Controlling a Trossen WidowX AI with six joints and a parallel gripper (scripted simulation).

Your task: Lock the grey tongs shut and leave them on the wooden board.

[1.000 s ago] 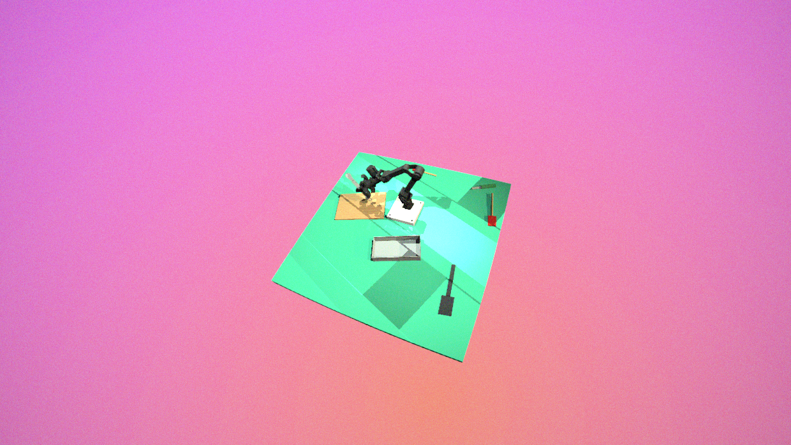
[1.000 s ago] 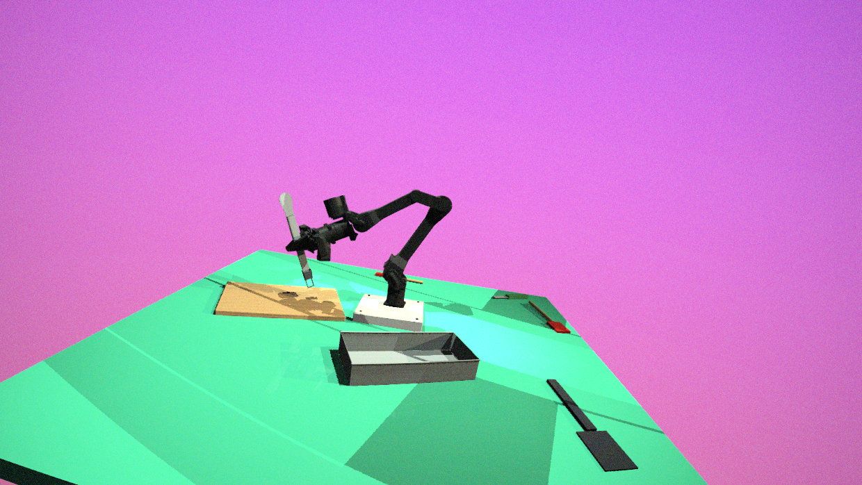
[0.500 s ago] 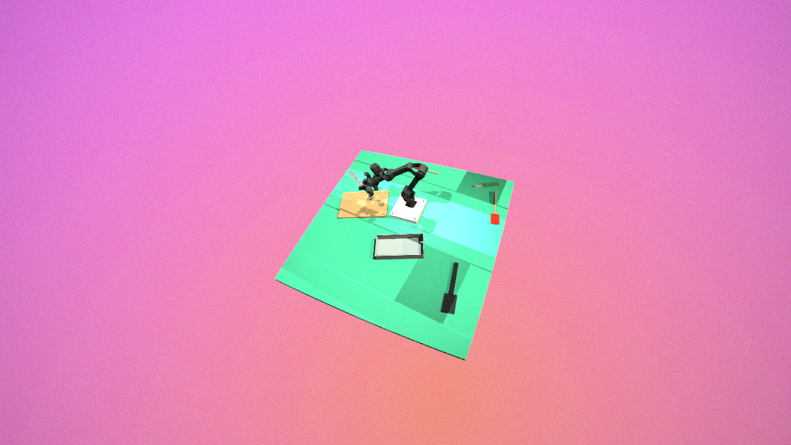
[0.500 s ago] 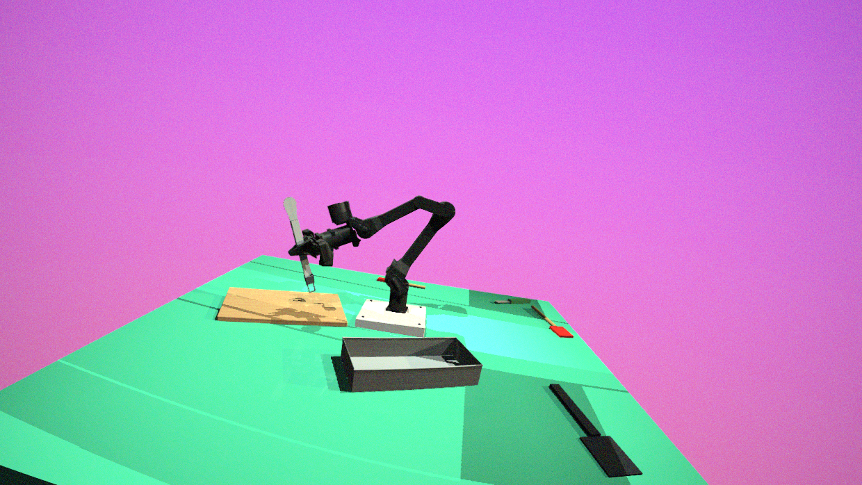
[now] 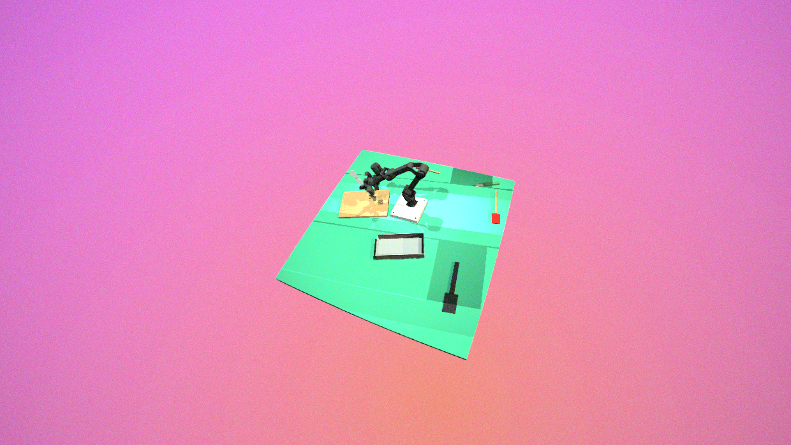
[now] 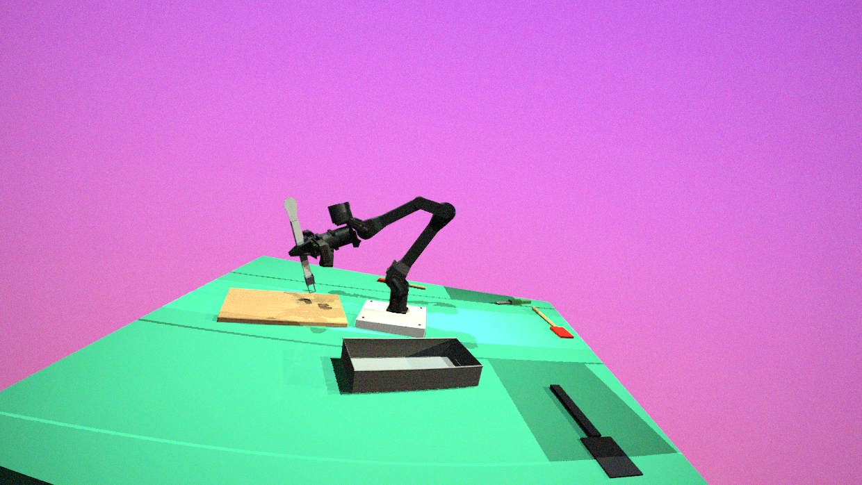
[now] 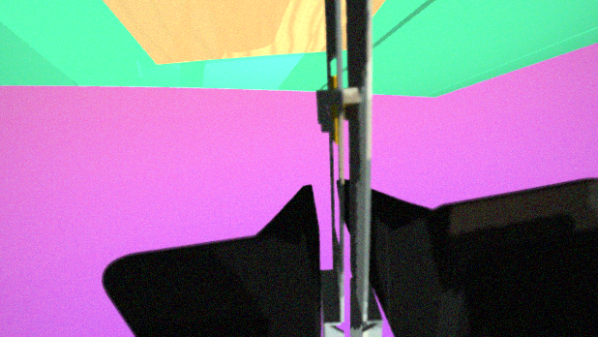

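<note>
Right now the wooden board is 170 mm below my gripper tip. The rest, counted from my gripper tip: black spatula 830 mm to the left, 340 mm ahead, 170 mm below; then red-tipped stick 480 mm behind, 260 mm to the left, 170 mm below; then grey roasting tin 420 mm to the left, 220 mm ahead, 150 mm below.
</note>
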